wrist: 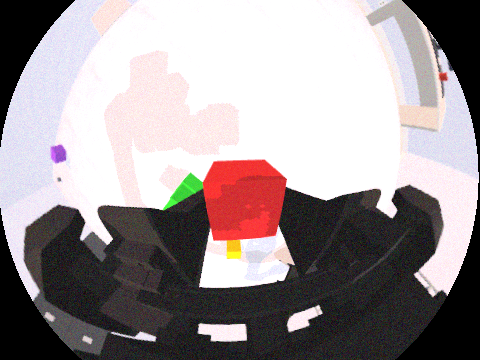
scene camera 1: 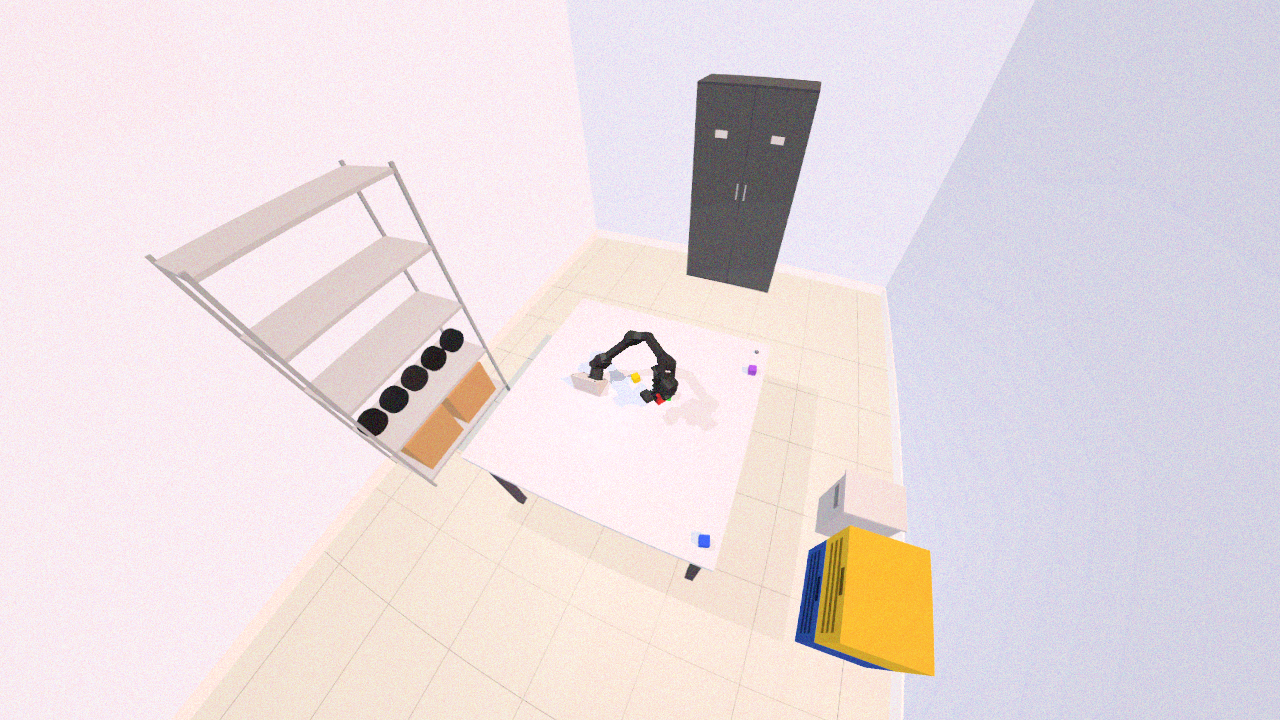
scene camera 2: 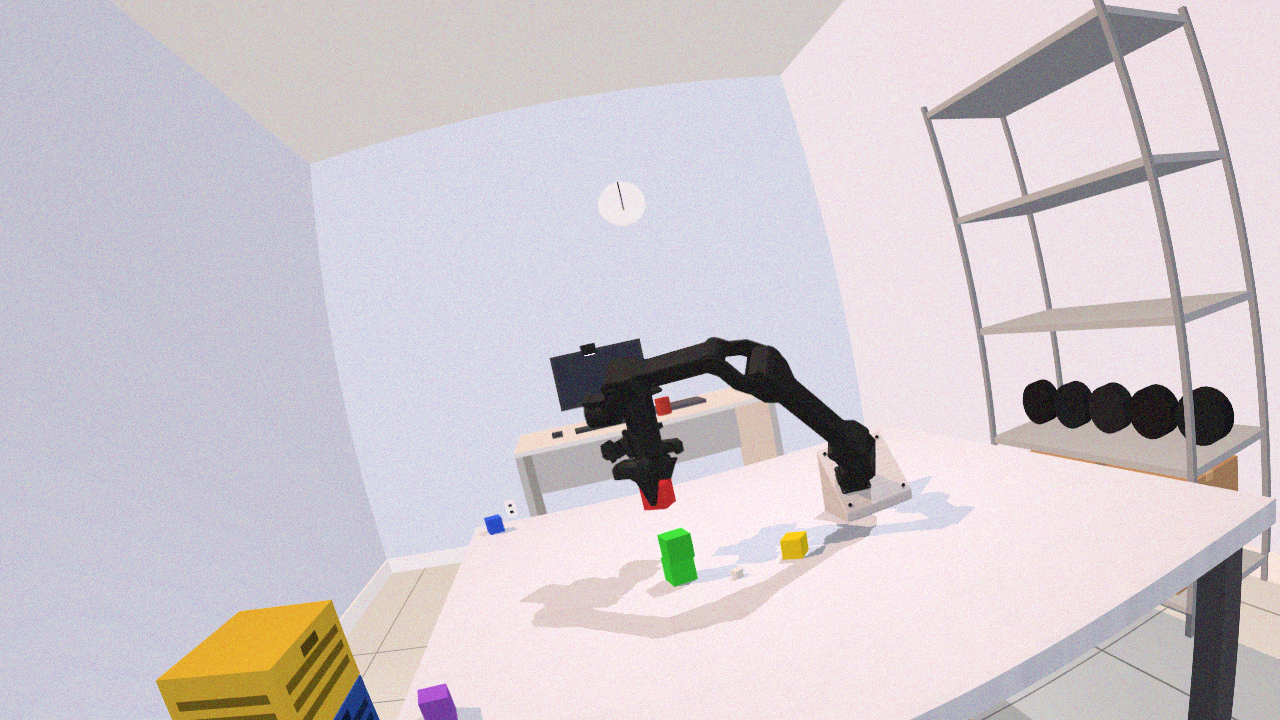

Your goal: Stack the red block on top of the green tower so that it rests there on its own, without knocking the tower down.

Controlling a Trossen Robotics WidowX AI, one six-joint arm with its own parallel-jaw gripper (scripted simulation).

Labels:
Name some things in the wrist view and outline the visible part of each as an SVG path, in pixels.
My gripper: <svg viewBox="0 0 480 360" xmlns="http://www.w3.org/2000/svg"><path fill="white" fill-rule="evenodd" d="M448 296L443 289L432 297L415 276L435 256L445 224L437 197L413 185L396 188L391 200L397 209L393 217L377 209L381 188L363 189L325 201L285 185L279 228L299 276L249 287L199 287L211 232L204 188L167 209L99 205L97 216L112 239L103 249L107 255L103 263L80 239L85 220L79 208L56 204L24 228L23 261L44 299L69 316L112 332L107 333L100 356L75 349L73 352L81 360L396 360L427 328ZM135 337L140 332L145 332L148 335L155 336L156 340L136 340ZM199 324L245 324L245 340L211 340L212 333L199 333ZM323 311L323 315L308 319L305 328L289 332L285 321L288 315L315 307Z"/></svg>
A red block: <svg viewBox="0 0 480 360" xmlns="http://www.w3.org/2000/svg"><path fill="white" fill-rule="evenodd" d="M213 161L211 169L209 169L208 175L203 181L205 204L207 204L209 227L212 228L213 240L261 239L261 237L276 236L281 209L283 209L287 179L265 160Z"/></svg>

